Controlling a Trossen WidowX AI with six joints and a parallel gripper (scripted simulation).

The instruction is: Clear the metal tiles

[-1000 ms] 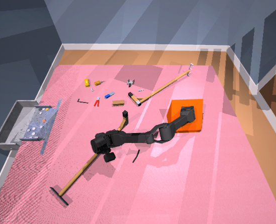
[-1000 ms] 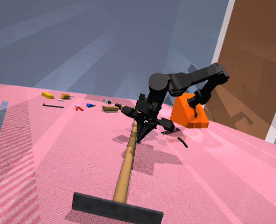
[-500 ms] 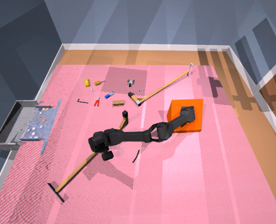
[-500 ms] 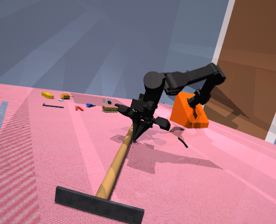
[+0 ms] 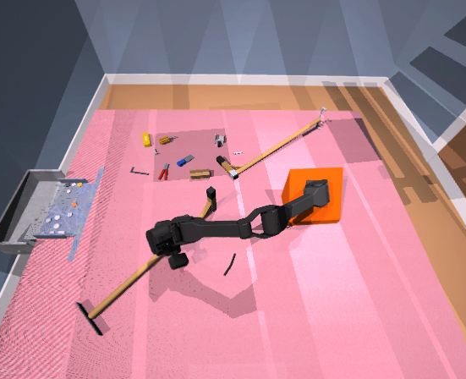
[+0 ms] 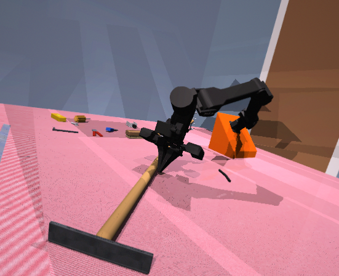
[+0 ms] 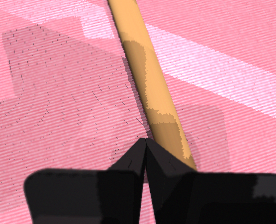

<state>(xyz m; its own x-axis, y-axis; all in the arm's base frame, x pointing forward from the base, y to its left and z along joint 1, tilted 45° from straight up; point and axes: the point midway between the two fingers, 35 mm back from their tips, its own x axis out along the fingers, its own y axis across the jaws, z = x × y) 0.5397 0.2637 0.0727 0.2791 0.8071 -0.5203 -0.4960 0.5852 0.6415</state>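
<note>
Now: gripper tip 50 mm below the long scraper and 20 mm short of it. Also, from my gripper tip: wooden block: 390 mm to the right, 90 mm behind; black strip: 240 mm behind, 30 mm to the left, 10 mm below; hex key: 400 mm to the right, 210 mm ahead, 10 mm below.
</note>
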